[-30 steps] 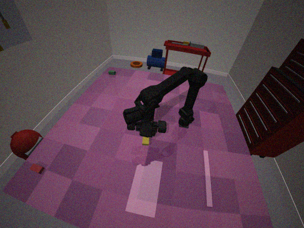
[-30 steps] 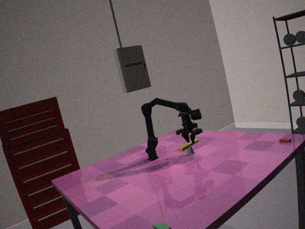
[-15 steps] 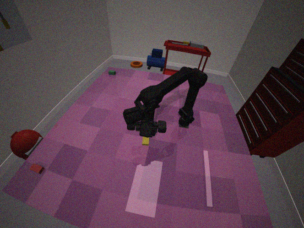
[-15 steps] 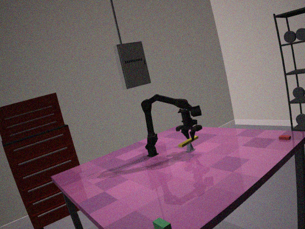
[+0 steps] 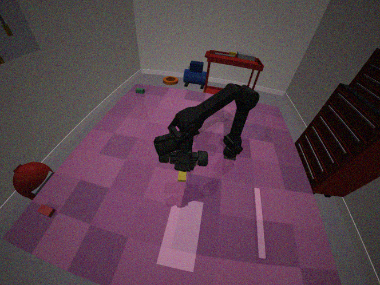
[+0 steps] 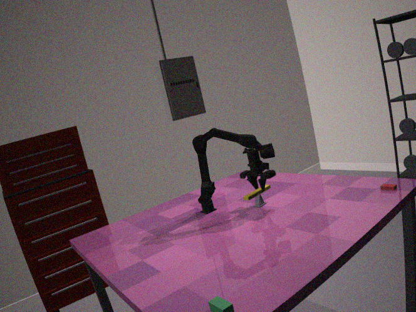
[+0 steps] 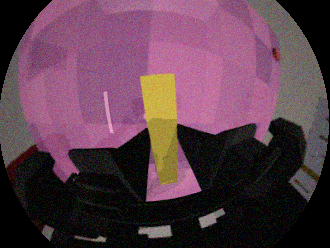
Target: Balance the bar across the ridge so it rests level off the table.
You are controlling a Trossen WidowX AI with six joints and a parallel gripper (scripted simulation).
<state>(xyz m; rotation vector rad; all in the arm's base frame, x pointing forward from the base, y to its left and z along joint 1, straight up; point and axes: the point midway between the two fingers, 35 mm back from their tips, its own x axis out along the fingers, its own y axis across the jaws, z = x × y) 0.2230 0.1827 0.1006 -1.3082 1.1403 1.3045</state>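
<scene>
Right now the yellow bar is 3 cm to the right of my gripper tip. Round my gripper tip: red block: 52 cm ahead, 32 cm to the left, 6 cm below; then green block: 52 cm ahead, 68 cm to the right, 5 cm below.
</scene>
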